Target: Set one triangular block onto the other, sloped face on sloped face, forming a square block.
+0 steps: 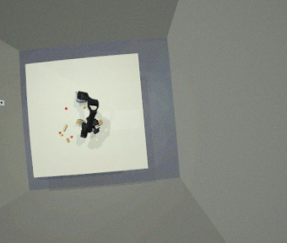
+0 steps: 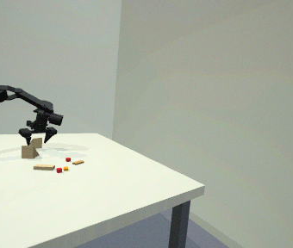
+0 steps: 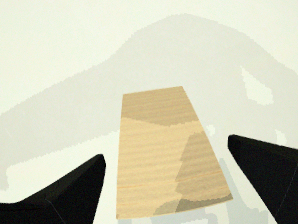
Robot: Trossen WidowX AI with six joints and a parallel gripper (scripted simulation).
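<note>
Now: the tan triangular block 10 mm below my gripper tip. The rest, counted from my gripper tip: flat tan plank (40 mm ahead, 380 mm to the right, 20 mm below); small tan bar (180 mm ahead, 340 mm to the right, 20 mm below).
</note>
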